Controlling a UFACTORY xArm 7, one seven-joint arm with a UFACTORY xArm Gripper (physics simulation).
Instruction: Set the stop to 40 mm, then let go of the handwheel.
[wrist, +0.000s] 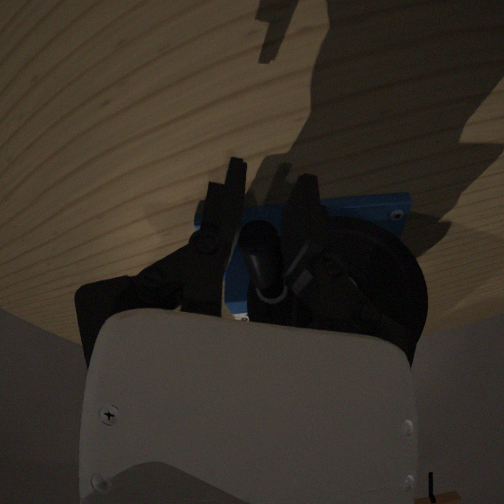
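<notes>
My gripper (267, 200) points down at a black handwheel (350, 280) mounted on a blue plate (370, 207) on the wooden table. The wheel's dark crank handle (262, 260) stands between my two black fingers. The right finger lies against the handle. The left finger is close on its other side, with a thin strip of blue showing lower down. The fingers look closed on the handle. The scene is dim and the wheel's lower part is hidden behind my grey gripper body (250, 400). No scale or stop is visible.
The arm's large shadow falls across the wooden top at the upper right. A small black pin on a wooden piece (432, 492) shows at the bottom right edge.
</notes>
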